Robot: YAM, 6 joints.
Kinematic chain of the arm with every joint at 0, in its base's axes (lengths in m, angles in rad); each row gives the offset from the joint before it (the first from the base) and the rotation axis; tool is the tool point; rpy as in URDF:
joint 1: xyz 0 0 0.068 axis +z
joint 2: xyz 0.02 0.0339 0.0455 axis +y
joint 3: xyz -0.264 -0.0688 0 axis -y
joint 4: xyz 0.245 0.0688 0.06 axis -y
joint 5: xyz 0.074 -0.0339 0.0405 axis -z
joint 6: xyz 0.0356 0 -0.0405 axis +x
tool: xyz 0 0 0 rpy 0 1.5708 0
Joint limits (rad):
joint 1: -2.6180..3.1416
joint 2: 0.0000..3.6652
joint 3: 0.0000..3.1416
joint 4: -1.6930..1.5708
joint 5: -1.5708..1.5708
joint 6: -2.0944..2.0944
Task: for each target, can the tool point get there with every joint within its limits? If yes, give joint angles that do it. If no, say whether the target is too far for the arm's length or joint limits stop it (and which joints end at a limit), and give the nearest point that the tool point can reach.
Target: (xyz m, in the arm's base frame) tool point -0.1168 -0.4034 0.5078
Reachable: yes | joints -1.9332 1.9609 2.1039 0.5725 -1.2523 1.1215
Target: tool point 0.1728 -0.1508 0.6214
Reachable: yes | joints 2.5689 0.7166 2.2421 0.0343 -1.1952 -0.7780
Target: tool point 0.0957 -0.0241 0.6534
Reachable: yes | joints 0.0671 1.4255 2.6615 -0.9330 1.0268 -0.1955
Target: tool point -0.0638 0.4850 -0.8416
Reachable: no: too far | nearest point -0.0457 0.3471 -0.3658 | short by 0.496 m
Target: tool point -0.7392 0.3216 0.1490
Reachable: no: too far | nearest point -0.5916 0.2574 0.1417 | short by 0.161 m
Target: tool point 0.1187 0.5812 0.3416
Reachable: yes | joints 1.3685 2.7551 2.7423 0.7260 -0.0127 1.4151
